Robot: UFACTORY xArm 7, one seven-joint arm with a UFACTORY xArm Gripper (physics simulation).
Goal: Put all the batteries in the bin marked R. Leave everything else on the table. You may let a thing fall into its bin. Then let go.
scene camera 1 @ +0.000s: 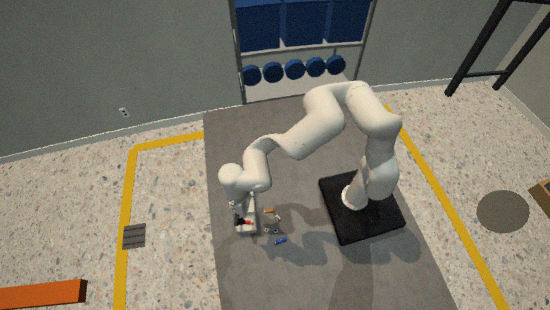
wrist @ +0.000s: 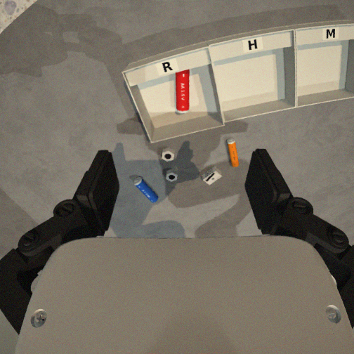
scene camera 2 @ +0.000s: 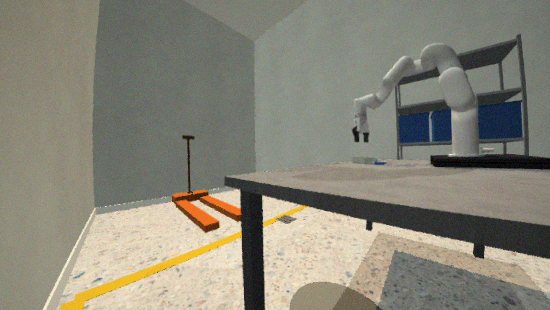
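Pixels of known places: gripper, fingertip midpoint: point(scene camera 2: 361, 142); arm's base at its link origin: point(scene camera 1: 354, 197) point(scene camera 2: 465, 156).
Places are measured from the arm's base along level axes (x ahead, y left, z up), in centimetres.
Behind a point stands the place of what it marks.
Note:
A red battery point(wrist: 182, 92) point(scene camera 1: 247, 222) @(x 48.4, y -6.9, z -2.3 cm) is in the bin marked R point(wrist: 156, 102), its far end at the wall under the label. A blue battery point(wrist: 146, 190) point(scene camera 1: 280, 241) @(x 38.0, y 5.6, z -2.9 cm) point(scene camera 2: 380, 162) @(x 37.0, y 5.7, z -3.1 cm) lies on the table, in the wrist view left of two nuts. An orange battery point(wrist: 233, 153) point(scene camera 1: 269, 211) @(x 37.7, y -8.9, z -3.4 cm) lies on the table in front of the bin marked H point(wrist: 252, 82). My gripper point(wrist: 181, 167) point(scene camera 2: 361, 140) @(x 48.4, y -6.9, z 9.8 cm) is wide open and empty, high above the table. In the wrist view the loose things appear between or near its fingers, far below them.
Two hex nuts point(wrist: 168, 150) point(wrist: 171, 172) and a small white block point(wrist: 214, 178) point(scene camera 1: 277, 218) @(x 35.5, y -4.5, z -3.1 cm) lie between the blue and orange batteries. A bin marked M point(wrist: 320, 72) adjoins bin H. The arm's black base plate point(scene camera 1: 335, 220) @(x 13.2, y 6.3, z -0.4 cm) stands on the table point(scene camera 1: 280, 280) @(x 43.5, y 20.3, z -4.3 cm).

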